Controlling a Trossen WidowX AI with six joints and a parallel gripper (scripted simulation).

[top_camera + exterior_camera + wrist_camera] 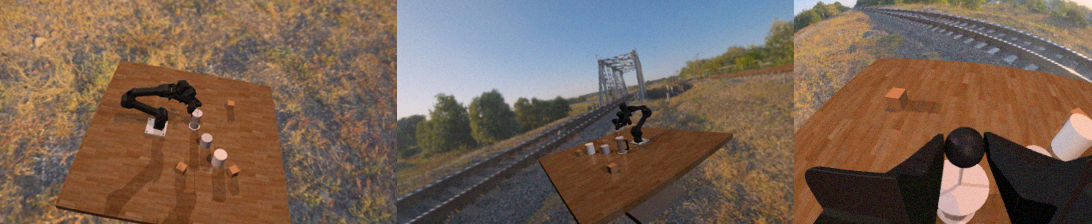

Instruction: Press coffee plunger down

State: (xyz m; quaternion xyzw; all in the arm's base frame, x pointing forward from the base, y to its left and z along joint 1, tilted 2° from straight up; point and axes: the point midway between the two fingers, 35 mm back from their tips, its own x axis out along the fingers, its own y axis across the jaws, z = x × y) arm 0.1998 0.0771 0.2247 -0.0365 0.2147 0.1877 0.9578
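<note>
The coffee press is 20 mm behind my gripper tip, 10 mm to the left of it and 110 mm below it.
</note>
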